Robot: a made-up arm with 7 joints.
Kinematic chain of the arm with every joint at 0, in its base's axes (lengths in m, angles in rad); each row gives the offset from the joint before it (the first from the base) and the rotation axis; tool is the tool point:
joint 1: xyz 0 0.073 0 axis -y
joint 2: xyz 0 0.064 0 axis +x
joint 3: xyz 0 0 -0.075 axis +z
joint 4: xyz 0 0 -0.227 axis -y
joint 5: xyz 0 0 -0.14 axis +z
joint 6: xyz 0 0 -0.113 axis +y
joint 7: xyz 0 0 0 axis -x
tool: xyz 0 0 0
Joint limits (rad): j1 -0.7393..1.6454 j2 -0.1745..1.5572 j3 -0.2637..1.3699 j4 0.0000..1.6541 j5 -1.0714..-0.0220 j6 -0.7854..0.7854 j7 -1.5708..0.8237
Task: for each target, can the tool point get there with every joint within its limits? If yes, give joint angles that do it. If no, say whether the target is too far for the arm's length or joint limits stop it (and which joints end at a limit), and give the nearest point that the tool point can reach.
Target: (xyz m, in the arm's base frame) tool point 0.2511 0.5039 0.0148
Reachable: yes | joints 0.3451 1.3035 0.1170 1.2880 -0.7312 0.4569 -1.1697
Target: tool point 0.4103 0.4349 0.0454
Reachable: yes | joints 1.2154 0.6684 0.0279 0.8226 -0.2588 -0.6659 0.6110
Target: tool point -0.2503 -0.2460 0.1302
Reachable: no: joint limits stop it (at a limit: joint 1, joint 2, joint 3, joint 4) | nearest point 0.2464 0.0235 0.2625 | short by 0.580 m
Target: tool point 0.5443 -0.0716 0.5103
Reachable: no: too far | nearest point 0.4067 0.0152 0.2391 | short by 0.316 m
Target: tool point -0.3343 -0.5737 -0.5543
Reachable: no: too far | nearest point -0.2443 0.0131 -0.4584 | short by 0.601 m
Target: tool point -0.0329 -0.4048 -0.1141
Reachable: no: joint limits stop it (at a limit: joint 1, joint 2, joint 3, joint 4) | nearest point 0.0011 0.0235 -0.3600 | short by 0.495 m
